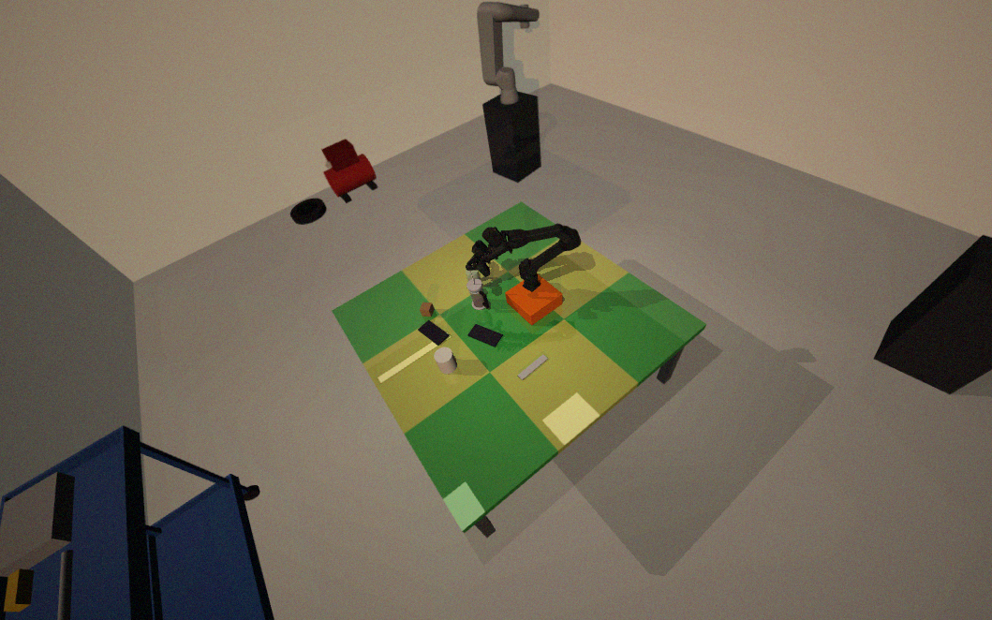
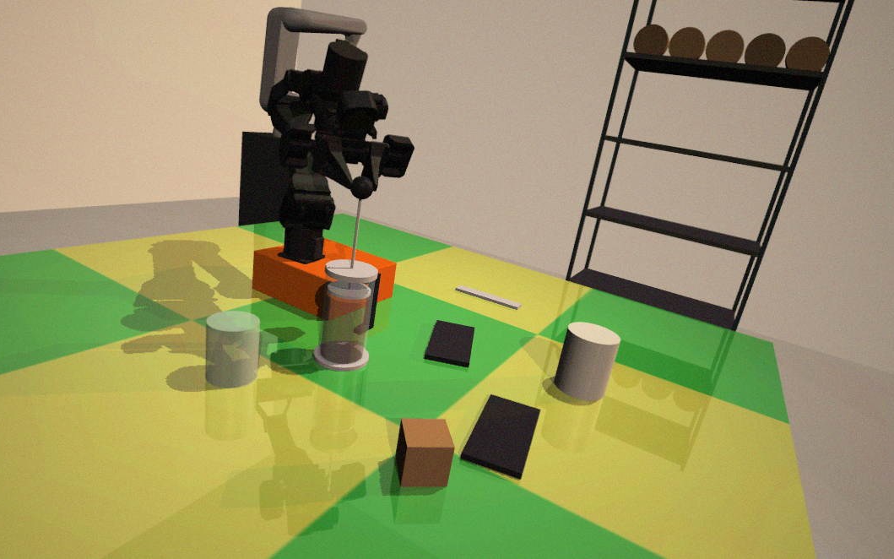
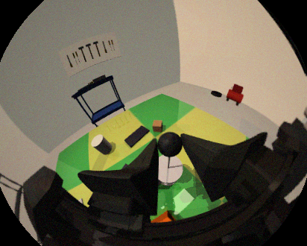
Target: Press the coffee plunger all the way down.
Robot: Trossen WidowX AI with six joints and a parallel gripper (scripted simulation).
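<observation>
Right now the coffee press is 10 mm behind my gripper tip, 20 mm to the left of it and 130 mm below it. The rest, counted from my gripper tip: brown cube: 200 mm ahead, 160 mm to the right, 240 mm below; grey bar: 90 mm ahead, 450 mm to the left, 260 mm below.
</observation>
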